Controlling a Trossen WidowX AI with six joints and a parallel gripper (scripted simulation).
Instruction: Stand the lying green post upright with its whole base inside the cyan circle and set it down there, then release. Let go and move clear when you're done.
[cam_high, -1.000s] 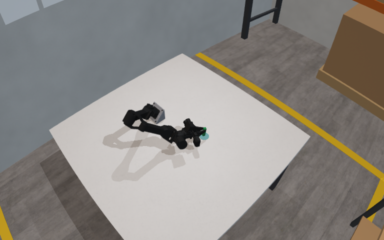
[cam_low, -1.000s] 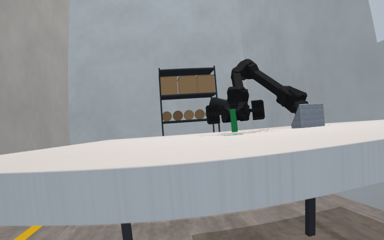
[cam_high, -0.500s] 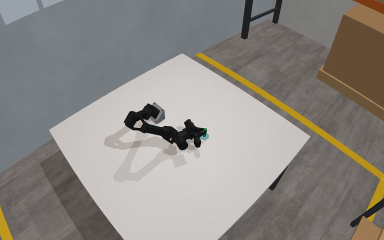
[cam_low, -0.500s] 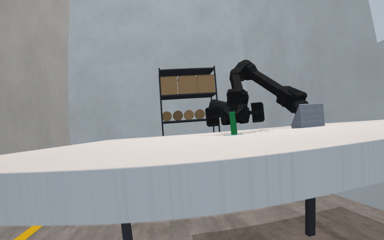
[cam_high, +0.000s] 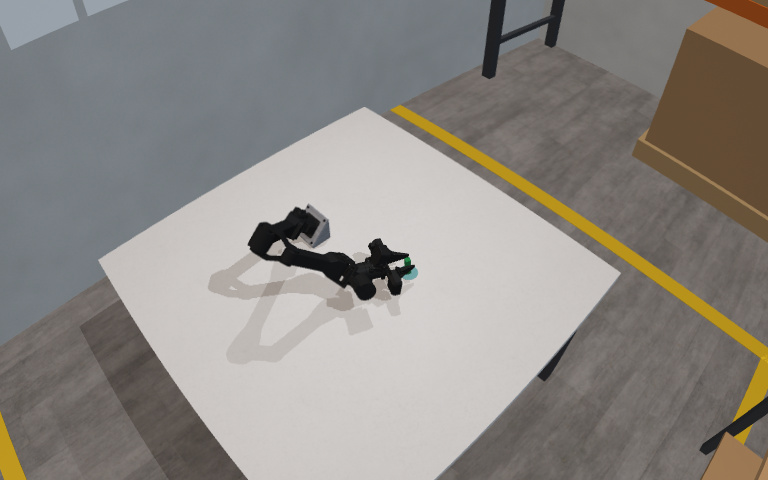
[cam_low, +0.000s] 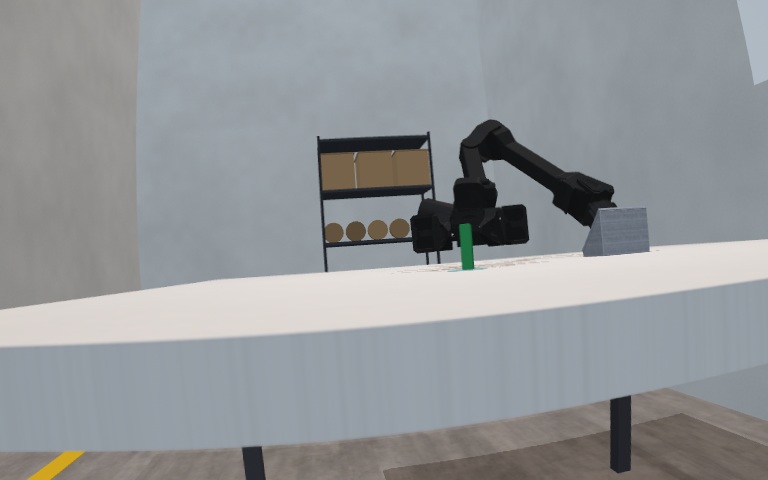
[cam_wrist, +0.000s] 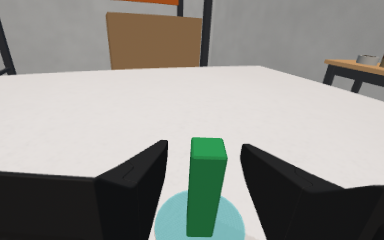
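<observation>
Now: the green post 1 cm ahead of my hand, 2 cm to the left of it and 2 cm below it. Round my hand: cyan circle (1 cm ahead, 2 cm to the left, 6 cm below).
</observation>
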